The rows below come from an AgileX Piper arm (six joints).
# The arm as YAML. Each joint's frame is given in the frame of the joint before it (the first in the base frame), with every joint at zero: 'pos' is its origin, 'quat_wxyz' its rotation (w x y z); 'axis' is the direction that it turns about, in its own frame. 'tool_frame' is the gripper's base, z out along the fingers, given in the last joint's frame.
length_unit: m
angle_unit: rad
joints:
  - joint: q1
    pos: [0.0, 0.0, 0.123]
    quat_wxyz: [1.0, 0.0, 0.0, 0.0]
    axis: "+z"
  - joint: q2
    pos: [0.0, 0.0, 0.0]
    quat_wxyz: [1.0, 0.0, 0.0, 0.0]
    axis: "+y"
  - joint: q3
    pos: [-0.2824, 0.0, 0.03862]
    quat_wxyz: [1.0, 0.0, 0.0, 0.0]
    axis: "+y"
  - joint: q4
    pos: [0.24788, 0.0, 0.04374]
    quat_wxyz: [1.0, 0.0, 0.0, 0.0]
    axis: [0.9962, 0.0, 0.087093]
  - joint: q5
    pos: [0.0, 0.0, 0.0]
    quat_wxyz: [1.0, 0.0, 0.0, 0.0]
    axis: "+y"
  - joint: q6
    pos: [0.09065, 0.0, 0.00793]
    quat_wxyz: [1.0, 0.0, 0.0, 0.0]
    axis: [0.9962, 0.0, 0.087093]
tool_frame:
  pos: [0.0, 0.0, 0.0]
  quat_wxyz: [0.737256, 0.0, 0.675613, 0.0]
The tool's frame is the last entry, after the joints.
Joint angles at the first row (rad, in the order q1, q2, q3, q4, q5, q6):
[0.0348, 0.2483, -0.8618, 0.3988, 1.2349, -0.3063]
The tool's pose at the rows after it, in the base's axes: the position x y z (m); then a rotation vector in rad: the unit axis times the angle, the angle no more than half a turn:
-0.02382 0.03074 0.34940 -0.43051 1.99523 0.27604
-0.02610 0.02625 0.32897 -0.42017 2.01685 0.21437
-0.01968 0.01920 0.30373 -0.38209 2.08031 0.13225
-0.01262 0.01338 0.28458 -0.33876 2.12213 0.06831
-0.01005 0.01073 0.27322 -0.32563 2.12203 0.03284
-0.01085 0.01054 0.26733 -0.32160 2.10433 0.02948
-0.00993 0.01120 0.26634 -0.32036 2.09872 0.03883
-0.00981 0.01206 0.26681 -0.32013 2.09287 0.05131
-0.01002 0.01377 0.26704 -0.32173 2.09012 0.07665
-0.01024 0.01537 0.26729 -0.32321 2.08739 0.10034
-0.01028 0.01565 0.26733 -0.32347 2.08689 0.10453
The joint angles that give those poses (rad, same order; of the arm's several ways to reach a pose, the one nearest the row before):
[0.0348, 0.1668, -0.7990, 0.3761, 1.2349, -0.3063]
[0.0348, 0.1049, -0.7282, 0.3214, 1.2349, -0.3063]
[0.0348, 0.0648, -0.6359, 0.2344, 1.2237, -0.2869]
[0.0348, 0.0411, -0.5607, 0.1638, 1.1965, -0.2602]
[0.0348, 0.0142, -0.5138, 0.1325, 1.1707, -0.2557]
[0.0348, -0.0143, -0.4892, 0.1314, 1.1563, -0.2553]
[0.0348, -0.0158, -0.4826, 0.1396, 1.1463, -0.2553]
[0.0348, -0.0158, -0.4826, 0.1504, 1.1416, -0.2553]
[0.0349, -0.0158, -0.4826, 0.1714, 1.1416, -0.2553]
[0.0348, -0.0158, -0.4826, 0.1911, 1.1416, -0.2553]
[0.0348, -0.0158, -0.4826, 0.1946, 1.1416, -0.2553]

